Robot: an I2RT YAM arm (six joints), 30 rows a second.
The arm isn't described. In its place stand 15 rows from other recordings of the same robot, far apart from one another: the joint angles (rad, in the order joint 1, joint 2, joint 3, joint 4, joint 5, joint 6), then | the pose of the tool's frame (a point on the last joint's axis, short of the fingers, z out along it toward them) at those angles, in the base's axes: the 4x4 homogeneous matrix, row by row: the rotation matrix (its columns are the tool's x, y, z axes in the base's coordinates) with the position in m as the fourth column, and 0 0 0 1 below.
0.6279, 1.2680, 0.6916, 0.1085, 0.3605, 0.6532 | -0.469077 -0.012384 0.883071 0.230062; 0.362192 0.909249 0.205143 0.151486; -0.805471 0.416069 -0.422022 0.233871; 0 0 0 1
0.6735, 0.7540, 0.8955, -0.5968, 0.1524, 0.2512 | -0.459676 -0.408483 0.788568 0.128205; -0.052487 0.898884 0.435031 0.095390; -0.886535 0.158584 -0.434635 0.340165; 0 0 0 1
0.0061, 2.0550, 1.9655, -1.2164, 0.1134, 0.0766 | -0.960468 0.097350 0.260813 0.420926; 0.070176 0.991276 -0.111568 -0.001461; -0.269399 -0.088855 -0.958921 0.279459; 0 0 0 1
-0.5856, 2.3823, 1.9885, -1.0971, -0.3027, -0.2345 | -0.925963 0.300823 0.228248 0.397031; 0.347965 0.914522 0.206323 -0.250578; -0.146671 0.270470 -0.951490 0.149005; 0 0 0 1
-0.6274, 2.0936, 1.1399, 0.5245, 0.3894, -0.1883 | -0.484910 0.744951 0.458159 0.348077; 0.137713 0.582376 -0.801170 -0.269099; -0.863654 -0.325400 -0.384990 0.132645; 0 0 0 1
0.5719, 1.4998, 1.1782, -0.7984, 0.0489, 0.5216 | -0.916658 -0.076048 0.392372 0.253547; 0.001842 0.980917 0.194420 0.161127; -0.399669 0.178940 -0.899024 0.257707; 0 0 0 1
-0.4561, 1.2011, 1.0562, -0.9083, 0.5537, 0.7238 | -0.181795 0.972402 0.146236 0.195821; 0.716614 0.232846 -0.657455 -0.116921; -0.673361 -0.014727 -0.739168 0.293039; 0 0 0 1
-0.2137, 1.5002, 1.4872, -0.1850, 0.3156, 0.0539 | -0.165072 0.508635 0.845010 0.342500; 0.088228 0.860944 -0.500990 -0.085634; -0.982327 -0.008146 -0.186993 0.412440; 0 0 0 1
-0.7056, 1.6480, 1.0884, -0.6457, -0.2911, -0.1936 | -0.802152 0.396195 0.446745 0.249059; 0.441250 0.897377 -0.003552 -0.198753; -0.402306 0.194277 -0.894654 0.196544; 0 0 0 1
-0.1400, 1.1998, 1.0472, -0.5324, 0.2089, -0.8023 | -0.647921 -0.244997 0.721232 0.256265; -0.618969 0.721188 -0.311070 -0.043569; -0.443932 -0.647969 -0.618918 0.312750; 0 0 0 1
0.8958, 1.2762, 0.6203, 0.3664, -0.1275, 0.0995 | -0.261996 -0.828597 0.494758 0.170725; -0.169649 0.544226 0.821606 0.220539; -0.950041 0.131322 -0.283156 0.233054; 0 0 0 1
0.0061, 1.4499, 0.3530, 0.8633, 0.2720, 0.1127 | -0.201277 0.279892 0.938695 0.258759; 0.107101 0.958850 -0.262937 -0.007986; -0.973662 0.047612 -0.222971 0.159889; 0 0 0 1
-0.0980, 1.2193, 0.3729, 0.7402, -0.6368, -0.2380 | 0.017665 -0.520273 0.853817 0.239366; -0.192202 0.836257 0.513550 -0.002262; -0.981196 -0.173177 -0.085225 0.206763; 0 0 0 1
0.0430, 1.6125, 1.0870, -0.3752, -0.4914, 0.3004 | -0.845822 -0.084173 0.526783 0.337465; 0.224738 0.839348 0.494963 0.031334; -0.483817 0.537038 -0.691022 0.223675; 0 0 0 1
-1.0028, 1.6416, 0.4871, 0.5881, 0.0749, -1.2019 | -0.919835 0.046123 0.389585 0.151081; -0.287591 0.596148 -0.749599 -0.241703; -0.266824 -0.801549 -0.535093 0.118270; 0 0 0 1
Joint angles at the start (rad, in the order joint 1, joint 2, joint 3, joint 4, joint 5, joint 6):
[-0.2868, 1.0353, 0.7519, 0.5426, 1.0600, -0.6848]
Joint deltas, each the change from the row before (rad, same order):
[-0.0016, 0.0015, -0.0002, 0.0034, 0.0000, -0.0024]
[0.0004, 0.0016, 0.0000, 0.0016, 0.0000, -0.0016]
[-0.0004, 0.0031, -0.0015, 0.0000, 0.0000, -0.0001]
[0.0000, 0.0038, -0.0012, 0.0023, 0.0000, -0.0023]
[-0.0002, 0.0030, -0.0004, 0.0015, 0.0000, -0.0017]
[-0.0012, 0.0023, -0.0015, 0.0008, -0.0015, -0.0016]
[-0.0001, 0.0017, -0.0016, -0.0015, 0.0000, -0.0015]
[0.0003, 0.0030, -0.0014, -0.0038, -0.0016, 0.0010]
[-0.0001, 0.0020, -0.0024, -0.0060, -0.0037, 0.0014]
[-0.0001, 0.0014, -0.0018, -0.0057, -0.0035, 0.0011]
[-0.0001, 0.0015, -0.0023, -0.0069, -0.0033, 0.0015]
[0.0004, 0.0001, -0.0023, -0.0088, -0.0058, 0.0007]
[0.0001, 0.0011, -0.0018, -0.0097, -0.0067, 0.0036]
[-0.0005, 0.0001, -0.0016, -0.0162, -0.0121, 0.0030]
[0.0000, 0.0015, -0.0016, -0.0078, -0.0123, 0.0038]
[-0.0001, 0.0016, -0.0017, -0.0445, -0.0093, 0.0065]
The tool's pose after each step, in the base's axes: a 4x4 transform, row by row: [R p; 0 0 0 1], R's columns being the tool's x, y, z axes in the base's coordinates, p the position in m. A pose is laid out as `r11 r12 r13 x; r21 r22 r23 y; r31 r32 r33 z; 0 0 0 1`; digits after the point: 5 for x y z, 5 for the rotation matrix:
-0.40963 0.88899 0.20471 0.20776; -0.20196 0.13045 -0.97067 -0.09403; -0.88961 -0.43896 0.12610 0.35300; 0 0 0 1
-0.41097 0.88828 0.20509 0.20813; -0.20234 0.13049 -0.97058 -0.09404; -0.88891 -0.44038 0.12610 0.35281; 0 0 0 1
-0.41506 0.88634 0.20526 0.20882; -0.20102 0.13069 -0.97083 -0.09434; -0.88731 -0.44421 0.12393 0.35166; 0 0 0 1
-0.41939 0.88422 0.20558 0.20964; -0.20064 0.13057 -0.97092 -0.09459; -0.88536 -0.44844 0.12265 0.35066; 0 0 0 1
-0.42254 0.88271 0.20561 0.21028; -0.20030 0.13030 -0.97103 -0.09482; -0.88393 -0.45148 0.12175 0.35003; 0 0 0 1
-0.42653 0.88065 0.20621 0.21073; -0.20018 0.13042 -0.97104 -0.09522; -0.88204 -0.45546 0.12065 0.34913; 0 0 0 1
-0.43192 0.87791 0.20667 0.21114; -0.19912 0.13067 -0.97122 -0.09536; -0.87965 -0.46065 0.11837 0.34809; 0 0 0 1
-0.43768 0.87441 0.20939 0.21198; -0.19806 0.13341 -0.97107 -0.09551; -0.87705 -0.46649 0.11479 0.34666; 0 0 0 1
-0.44470 0.86975 0.21394 0.21267; -0.19752 0.13775 -0.97057 -0.09567; -0.87363 -0.47387 0.11054 0.34491; 0 0 0 1
-0.45072 0.86561 0.21811 0.21320; -0.19728 0.14171 -0.97005 -0.09579; -0.87059 -0.48025 0.10689 0.34352; 0 0 0 1
-0.45789 0.86078 0.22224 0.21375; -0.19640 0.14586 -0.96961 -0.09592; -0.86704 -0.48762 0.10227 0.34182; 0 0 0 1
-0.46566 0.85476 0.22924 0.21416; -0.19729 0.15225 -0.96845 -0.09584; -0.86269 -0.49620 0.09774 0.34025; 0 0 0 1
-0.47198 0.84919 0.23689 0.21479; -0.19780 0.15985 -0.96712 -0.09587; -0.85913 -0.50332 0.09252 0.33856; 0 0 0 1
-0.48236 0.83969 0.24950 0.21541; -0.20008 0.17168 -0.96462 -0.09595; -0.85281 -0.51522 0.08520 0.33658; 0 0 0 1
-0.48609 0.83367 0.26211 0.21624; -0.20422 0.18326 -0.96162 -0.09596; -0.84971 -0.52097 0.08117 0.33506; 0 0 0 1
-0.51774 0.81045 0.27406 0.21738; -0.19703 0.19877 -0.96003 -0.09613; -0.83254 -0.55105 0.05677 0.33006; 0 0 0 1

